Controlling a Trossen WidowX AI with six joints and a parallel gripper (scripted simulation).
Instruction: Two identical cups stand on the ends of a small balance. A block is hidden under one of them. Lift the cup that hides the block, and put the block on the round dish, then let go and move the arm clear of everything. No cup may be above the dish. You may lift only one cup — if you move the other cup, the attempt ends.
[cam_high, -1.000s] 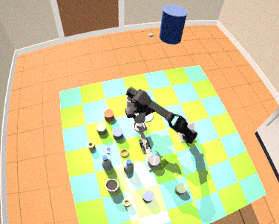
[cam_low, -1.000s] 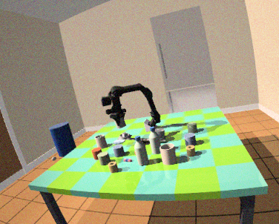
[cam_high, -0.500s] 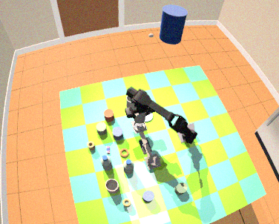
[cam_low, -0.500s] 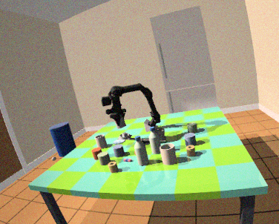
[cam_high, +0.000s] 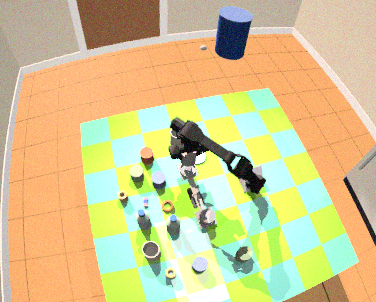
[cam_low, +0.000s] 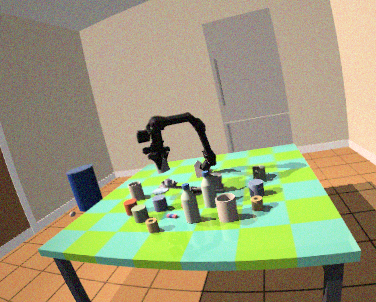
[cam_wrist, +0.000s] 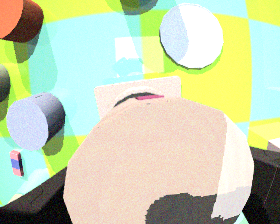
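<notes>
Right now the grey block is 90 mm below my gripper tip and 10 mm to the left of it. From my gripper tip the other things lie so: balance (150 mm below, 140 mm to the left, 10 mm ahead); balance beam (140 mm to the left, 130 mm below, 10 mm ahead); white round dish (170 mm below, 100 mm behind, 90 mm to the right).
</notes>
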